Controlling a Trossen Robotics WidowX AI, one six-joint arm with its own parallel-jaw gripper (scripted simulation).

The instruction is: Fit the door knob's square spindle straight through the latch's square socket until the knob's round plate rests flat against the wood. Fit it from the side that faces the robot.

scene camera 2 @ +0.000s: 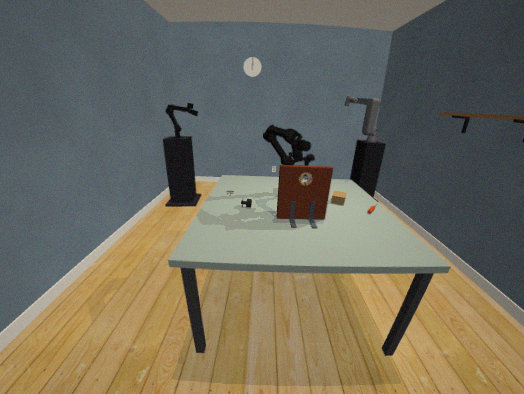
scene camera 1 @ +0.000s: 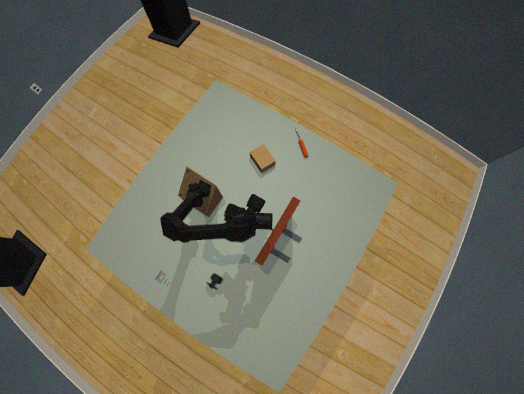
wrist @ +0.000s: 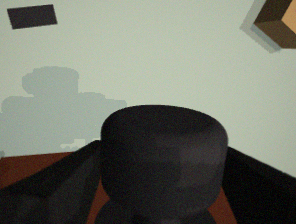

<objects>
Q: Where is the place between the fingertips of my gripper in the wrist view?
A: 160,150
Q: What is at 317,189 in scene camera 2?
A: A red-brown wooden door panel.
</objects>
